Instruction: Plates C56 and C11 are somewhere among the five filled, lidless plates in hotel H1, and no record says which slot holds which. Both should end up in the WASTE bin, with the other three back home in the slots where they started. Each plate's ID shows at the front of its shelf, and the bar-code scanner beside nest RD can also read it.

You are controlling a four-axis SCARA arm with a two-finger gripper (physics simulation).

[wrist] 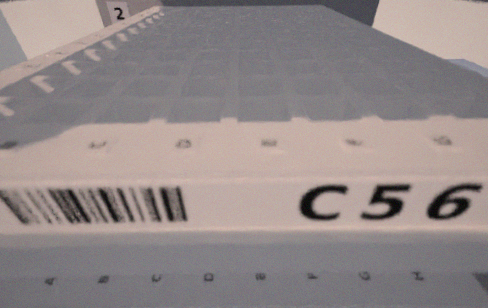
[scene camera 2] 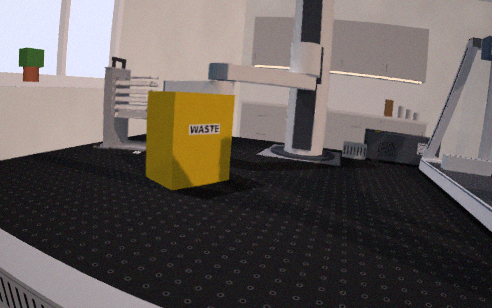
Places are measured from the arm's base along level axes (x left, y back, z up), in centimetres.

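Pixels of known places: gripper, fingertip midpoint: (scene camera 2: pixel 130 111); arm's base, link origin: (scene camera 2: pixel 302 156).
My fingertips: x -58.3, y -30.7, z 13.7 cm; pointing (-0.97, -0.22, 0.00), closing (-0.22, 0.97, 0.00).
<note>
Ahead of a thing's pixels: the offset from my fingertips to its top centre. "*": to the spot under its first point.
Plate C56 @(dz +2.6, dx +2.4, dy +0.4 cm) (wrist: pixel 245 205) fills the wrist view, close up, with its bar code and ID on the front edge and its grey-blue wells behind. A "2" label shows behind its far left corner. Below it runs a grey strip with small letters; I cannot read the ID C11 in this view. Hotel H1 @(* dz +1.5, dx -2.2, dy -5.0 cm) (scene camera 2: pixel 116 107) stands at the left in the scene view, its stacked plates too small to read. The yellow WASTE bin @(dz +7.6, dx +38.3, dy -24.2 cm) (scene camera 2: pixel 204 150) stands in front, partly covering the hotel's right side. My gripper does not show in either view; the bin hides the area below the forearm.
My upper arm (scene camera 2: pixel 270 76) reaches left from the column (scene camera 2: pixel 306 120), and a pale forearm (scene camera 2: pixel 197 87) shows behind the bin's top. A grey slotted box @(* dz -9.2, dx +78.5, dy +35.1 cm) (scene camera 2: pixel 354 150) and a dark unit @(* dz -5.3, dx +94.7, dy +34.1 cm) (scene camera 2: pixel 395 146) stand at the back right. A white frame (scene camera 2: pixel 452 95) rises at the right.
</note>
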